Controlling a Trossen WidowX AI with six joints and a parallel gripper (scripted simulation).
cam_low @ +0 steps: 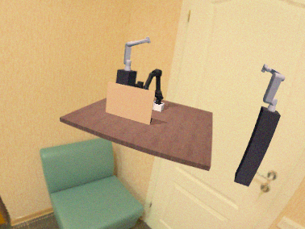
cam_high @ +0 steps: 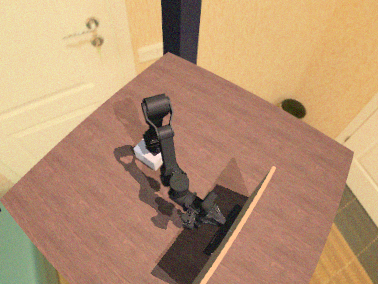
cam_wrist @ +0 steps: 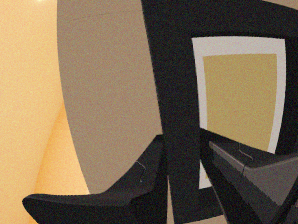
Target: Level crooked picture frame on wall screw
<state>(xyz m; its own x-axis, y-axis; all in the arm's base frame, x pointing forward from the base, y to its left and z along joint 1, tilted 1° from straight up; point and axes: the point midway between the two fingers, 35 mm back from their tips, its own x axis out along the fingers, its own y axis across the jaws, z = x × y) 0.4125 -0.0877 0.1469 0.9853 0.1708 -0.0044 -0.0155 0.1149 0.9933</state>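
Right now my gripper tip is 5 cm above the picture frame and 1 cm short of it. Also, from my gripper tip: wall panel: 7 cm below, 2 cm ahead.
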